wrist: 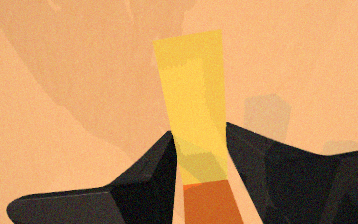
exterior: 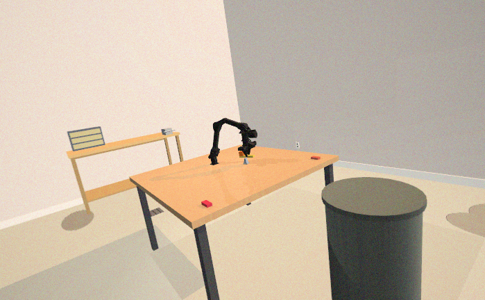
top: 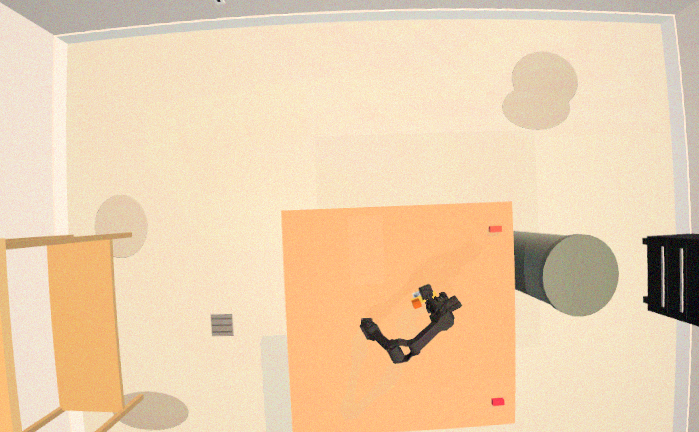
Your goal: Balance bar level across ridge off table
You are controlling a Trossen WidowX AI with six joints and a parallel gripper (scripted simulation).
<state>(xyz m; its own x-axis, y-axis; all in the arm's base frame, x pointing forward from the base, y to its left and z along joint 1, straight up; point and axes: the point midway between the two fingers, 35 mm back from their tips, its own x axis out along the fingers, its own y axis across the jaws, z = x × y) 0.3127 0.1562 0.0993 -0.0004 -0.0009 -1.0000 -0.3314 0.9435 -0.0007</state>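
The yellow bar lies 3 cm behind my gripper tip, 1 cm to the right of it and 1 cm above it.
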